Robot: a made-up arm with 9 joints.
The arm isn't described. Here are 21 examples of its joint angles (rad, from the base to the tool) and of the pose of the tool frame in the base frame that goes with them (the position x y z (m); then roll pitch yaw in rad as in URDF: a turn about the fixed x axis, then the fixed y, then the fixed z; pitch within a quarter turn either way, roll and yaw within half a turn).
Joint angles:
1: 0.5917 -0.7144 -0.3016 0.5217 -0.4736 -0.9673 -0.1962 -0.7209 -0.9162
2: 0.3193 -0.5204 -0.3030 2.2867 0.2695 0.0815 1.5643 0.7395 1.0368
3: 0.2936 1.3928 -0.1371 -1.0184 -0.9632 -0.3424 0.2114 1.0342 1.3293
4: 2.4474 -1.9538 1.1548 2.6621 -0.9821 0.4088 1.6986 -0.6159 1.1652
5: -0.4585 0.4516 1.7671 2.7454 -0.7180 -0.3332 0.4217 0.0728 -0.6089
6: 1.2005 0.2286 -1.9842 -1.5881 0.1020 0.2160 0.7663 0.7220 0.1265
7: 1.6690 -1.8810 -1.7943 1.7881 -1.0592 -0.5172 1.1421 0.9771 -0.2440
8: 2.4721 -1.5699 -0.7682 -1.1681 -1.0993 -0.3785 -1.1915 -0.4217 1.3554
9: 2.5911 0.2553 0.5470 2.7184 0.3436 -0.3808 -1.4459 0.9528 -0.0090
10: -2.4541 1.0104 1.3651 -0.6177 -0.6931 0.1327 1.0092 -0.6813 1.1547
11: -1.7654 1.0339 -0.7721 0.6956 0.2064 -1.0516 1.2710 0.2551 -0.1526
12: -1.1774 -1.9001 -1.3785 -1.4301 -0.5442 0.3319 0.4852 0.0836 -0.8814
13: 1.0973 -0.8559 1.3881 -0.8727 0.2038 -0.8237 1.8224 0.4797 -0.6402
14: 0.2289 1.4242 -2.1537 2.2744 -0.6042 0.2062 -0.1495 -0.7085 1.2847
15: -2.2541 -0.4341 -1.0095 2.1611 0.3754 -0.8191 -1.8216 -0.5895 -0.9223
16: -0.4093 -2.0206 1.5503 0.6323 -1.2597 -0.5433 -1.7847 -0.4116 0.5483
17: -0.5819 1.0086 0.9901 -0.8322 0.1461 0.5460 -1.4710 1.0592 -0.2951
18: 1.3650 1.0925 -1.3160 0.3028 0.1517 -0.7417 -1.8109 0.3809 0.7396
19: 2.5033 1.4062 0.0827 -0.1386 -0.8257 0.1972 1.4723 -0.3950 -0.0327
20: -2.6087 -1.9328 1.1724 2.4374 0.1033 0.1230 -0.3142 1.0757 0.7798
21: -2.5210 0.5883 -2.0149 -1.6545 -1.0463 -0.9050 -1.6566 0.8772 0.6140
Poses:
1: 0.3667 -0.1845 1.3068 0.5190 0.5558 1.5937
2: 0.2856 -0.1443 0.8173 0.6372 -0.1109 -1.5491
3: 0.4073 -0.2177 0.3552 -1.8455 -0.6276 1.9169
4: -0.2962 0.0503 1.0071 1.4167 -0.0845 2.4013
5: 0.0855 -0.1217 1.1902 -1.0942 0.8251 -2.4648
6: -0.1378 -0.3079 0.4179 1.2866 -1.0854 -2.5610
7: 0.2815 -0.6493 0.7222 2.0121 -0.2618 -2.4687
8: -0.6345 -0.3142 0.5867 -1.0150 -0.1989 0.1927
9: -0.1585 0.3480 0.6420 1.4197 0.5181 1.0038
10: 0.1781 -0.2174 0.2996 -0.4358 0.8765 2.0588
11: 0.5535 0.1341 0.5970 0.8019 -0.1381 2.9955
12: 0.3598 0.7514 0.4700 -0.4192 0.8855 2.5999
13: 0.0928 -0.2840 0.6498 2.0102 -0.6122 -0.7760
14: 0.5637 -0.1631 0.6388 0.8587 1.2061 -2.5168
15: 0.3277 -0.1528 0.4589 2.1365 -0.4305 1.4028
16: 0.7805 0.1869 0.5117 2.2264 0.0777 2.1018
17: 0.6255 -0.3893 0.4104 -1.7136 -0.8873 0.1875
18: -0.2866 -0.5239 0.5449 -0.6219 -1.0212 2.7569
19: 0.4146 -0.4175 0.1632 -0.0941 0.3018 2.8024
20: -0.4076 -0.0676 0.2869 -0.6334 0.8553 2.0547
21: 0.2772 0.2705 1.0014 1.8758 0.4446 -3.0214
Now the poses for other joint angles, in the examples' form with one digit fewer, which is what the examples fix.
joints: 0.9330 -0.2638 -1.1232 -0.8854 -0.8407 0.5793 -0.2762 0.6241 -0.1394
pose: -0.236 -0.477 0.906 -0.115 -1.227 -0.429
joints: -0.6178 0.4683 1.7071 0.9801 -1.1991 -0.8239 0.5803 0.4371 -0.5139
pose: 0.632 0.252 0.913 -1.052 -0.432 -3.003
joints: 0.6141 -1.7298 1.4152 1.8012 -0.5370 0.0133 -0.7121 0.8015 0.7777
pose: 0.479 0.157 1.205 0.655 -0.866 -2.667
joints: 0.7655 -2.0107 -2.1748 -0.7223 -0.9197 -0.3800 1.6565 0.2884 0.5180
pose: 0.286 0.432 1.106 0.874 0.283 -0.279
